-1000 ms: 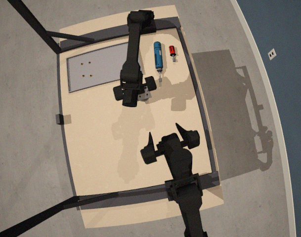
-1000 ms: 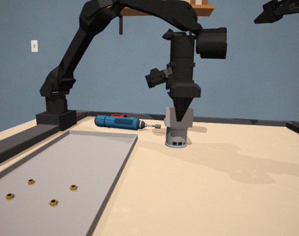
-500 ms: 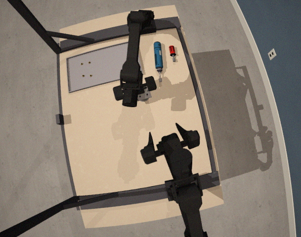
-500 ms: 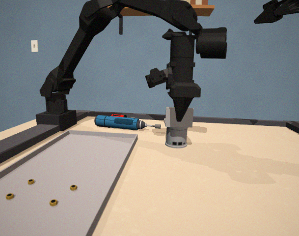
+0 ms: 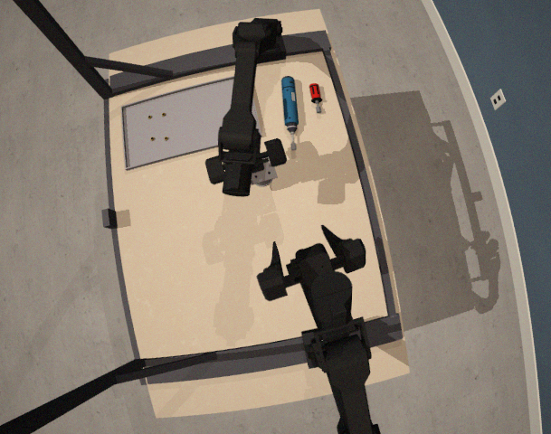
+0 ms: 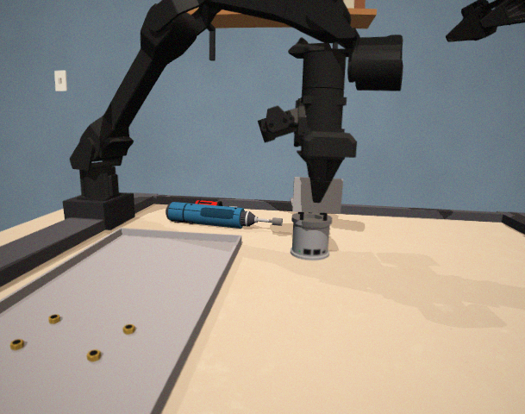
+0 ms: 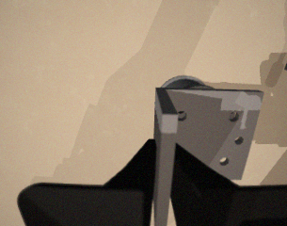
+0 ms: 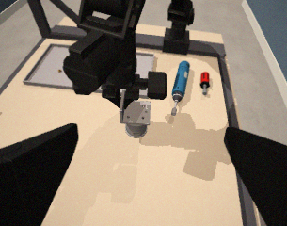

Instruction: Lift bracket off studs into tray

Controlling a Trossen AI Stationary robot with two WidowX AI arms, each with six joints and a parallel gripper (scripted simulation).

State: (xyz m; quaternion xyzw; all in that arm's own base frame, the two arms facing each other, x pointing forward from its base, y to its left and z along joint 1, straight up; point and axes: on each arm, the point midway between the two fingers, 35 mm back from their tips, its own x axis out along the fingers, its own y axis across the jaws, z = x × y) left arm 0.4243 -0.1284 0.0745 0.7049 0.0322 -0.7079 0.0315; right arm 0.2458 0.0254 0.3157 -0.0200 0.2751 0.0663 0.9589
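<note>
My left gripper is now 160 mm past the grey tray, 220 mm to the right of it and 120 mm above it. Round my left hand: grey cylindrical joint module 30 mm ahead, 90 mm below; grey L-shaped bracket 30 mm ahead, 40 mm below; small red screwdriver 230 mm ahead, 220 mm to the left, 110 mm below.
</note>
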